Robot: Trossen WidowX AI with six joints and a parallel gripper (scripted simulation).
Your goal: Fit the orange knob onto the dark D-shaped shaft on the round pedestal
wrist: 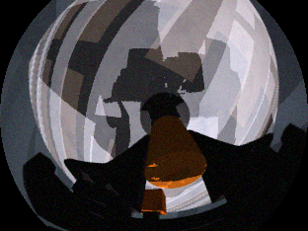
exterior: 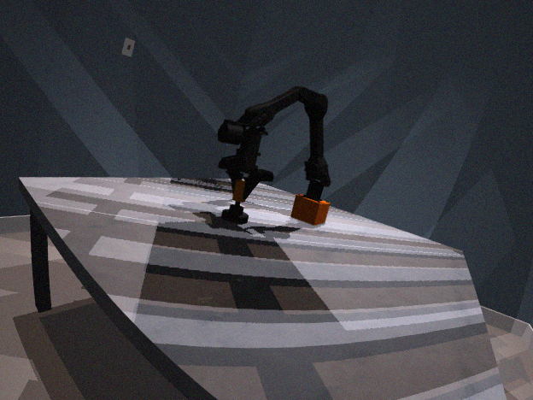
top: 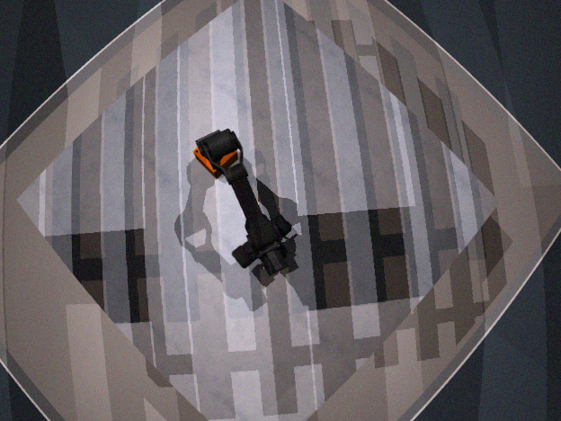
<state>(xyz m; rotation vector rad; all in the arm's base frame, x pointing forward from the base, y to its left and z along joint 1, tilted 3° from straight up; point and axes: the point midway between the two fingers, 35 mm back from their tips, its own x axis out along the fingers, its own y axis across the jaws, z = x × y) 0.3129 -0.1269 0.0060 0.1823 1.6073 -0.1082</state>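
My gripper tip is now 2 cm below the orange knob. Round my gripper tip: dark round pedestal (4 cm below).
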